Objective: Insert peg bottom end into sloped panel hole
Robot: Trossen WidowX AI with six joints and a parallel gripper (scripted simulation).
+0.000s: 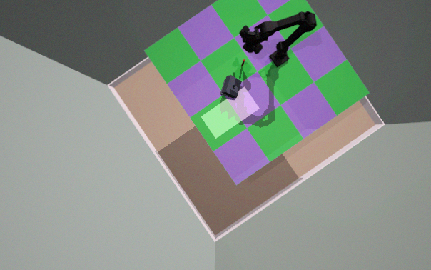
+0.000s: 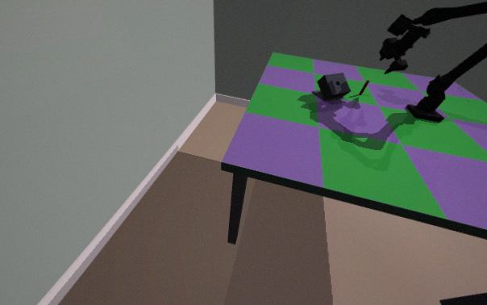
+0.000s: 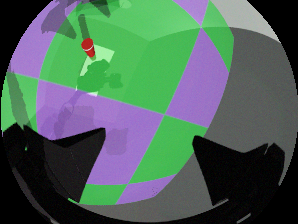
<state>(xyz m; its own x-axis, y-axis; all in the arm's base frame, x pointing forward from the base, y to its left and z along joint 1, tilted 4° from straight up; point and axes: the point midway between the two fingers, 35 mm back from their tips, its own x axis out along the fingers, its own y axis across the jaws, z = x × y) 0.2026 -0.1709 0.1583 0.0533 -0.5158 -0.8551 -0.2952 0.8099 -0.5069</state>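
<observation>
The red peg is 60 mm ahead of my gripper tip, 90 mm to the left of it and 70 mm below it. Also, from my gripper tip: dark sloped panel 250 mm ahead, 200 mm to the left, 70 mm below.
</observation>
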